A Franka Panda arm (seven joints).
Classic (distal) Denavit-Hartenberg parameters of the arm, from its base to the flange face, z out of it. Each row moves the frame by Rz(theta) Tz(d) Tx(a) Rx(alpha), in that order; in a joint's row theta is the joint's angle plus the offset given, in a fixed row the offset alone. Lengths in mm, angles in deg.
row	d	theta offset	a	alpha
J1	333	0	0	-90
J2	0	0	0	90
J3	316	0	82.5	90
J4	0	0	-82.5	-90
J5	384	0	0	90
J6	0	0	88	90
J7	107	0	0	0
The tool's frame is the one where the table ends.
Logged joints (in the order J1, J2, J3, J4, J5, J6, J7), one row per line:
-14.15, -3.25, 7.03, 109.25, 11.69, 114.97, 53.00
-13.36, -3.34, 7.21, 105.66, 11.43, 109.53, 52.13
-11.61, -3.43, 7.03, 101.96, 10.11, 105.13, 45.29
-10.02, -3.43, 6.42, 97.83, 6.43, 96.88, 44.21
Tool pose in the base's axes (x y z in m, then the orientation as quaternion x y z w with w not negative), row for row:
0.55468, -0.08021, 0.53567, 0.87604, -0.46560, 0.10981, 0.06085
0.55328, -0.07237, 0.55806, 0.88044, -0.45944, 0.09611, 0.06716
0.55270, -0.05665, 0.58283, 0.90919, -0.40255, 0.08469, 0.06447
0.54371, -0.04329, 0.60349, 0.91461, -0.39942, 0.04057, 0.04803
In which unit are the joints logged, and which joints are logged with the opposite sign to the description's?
The joints are logged in degrees. Opposite sign: J4, J5.
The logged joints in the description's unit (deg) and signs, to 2 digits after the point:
-14.15, -3.25, 7.03, -109.25, -11.69, 114.97, 53.00
-13.36, -3.34, 7.21, -105.66, -11.43, 109.53, 52.13
-11.61, -3.43, 7.03, -101.96, -10.11, 105.13, 45.29
-10.02, -3.43, 6.42, -97.83, -6.43, 96.88, 44.21

